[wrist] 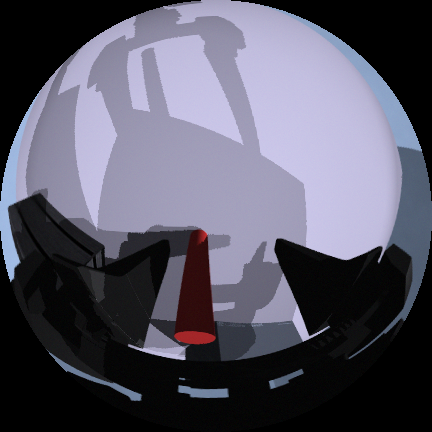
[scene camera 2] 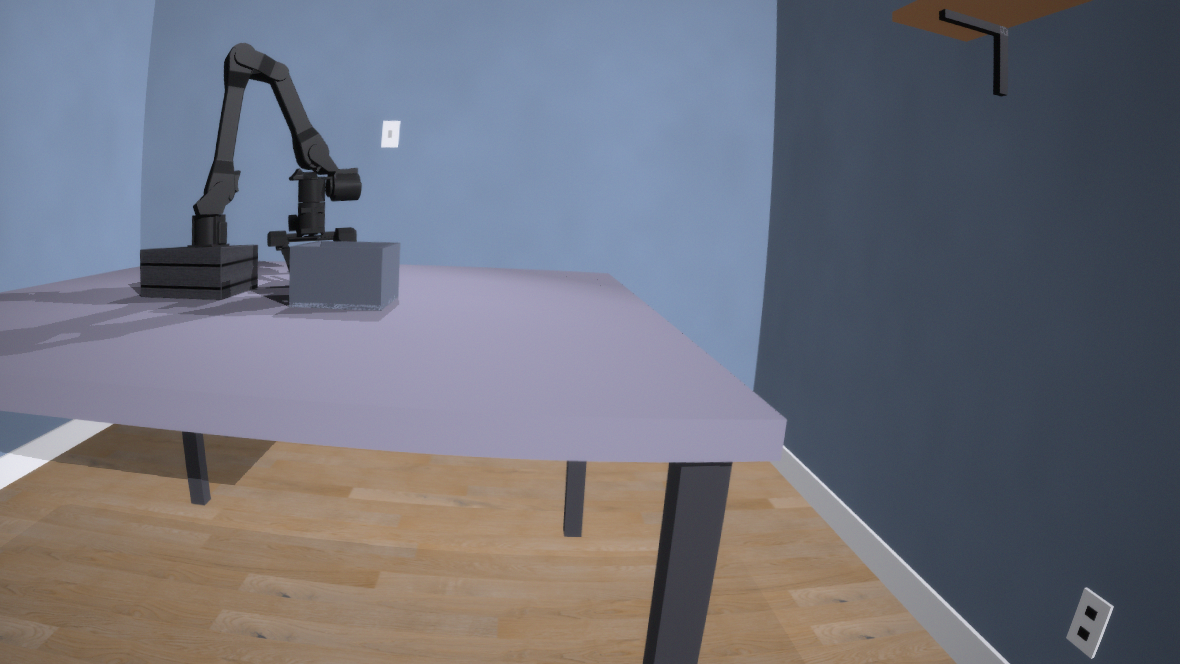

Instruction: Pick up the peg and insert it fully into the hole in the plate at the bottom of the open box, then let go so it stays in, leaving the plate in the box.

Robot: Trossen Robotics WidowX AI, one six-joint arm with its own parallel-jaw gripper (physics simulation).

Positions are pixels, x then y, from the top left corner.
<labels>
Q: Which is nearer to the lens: the grey box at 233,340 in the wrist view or the red peg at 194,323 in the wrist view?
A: The red peg.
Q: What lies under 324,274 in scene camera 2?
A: A grey box.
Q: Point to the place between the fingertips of the gripper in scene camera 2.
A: At 311,279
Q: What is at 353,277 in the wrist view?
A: The gripper.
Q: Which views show the red peg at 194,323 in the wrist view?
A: The wrist view only.
</labels>
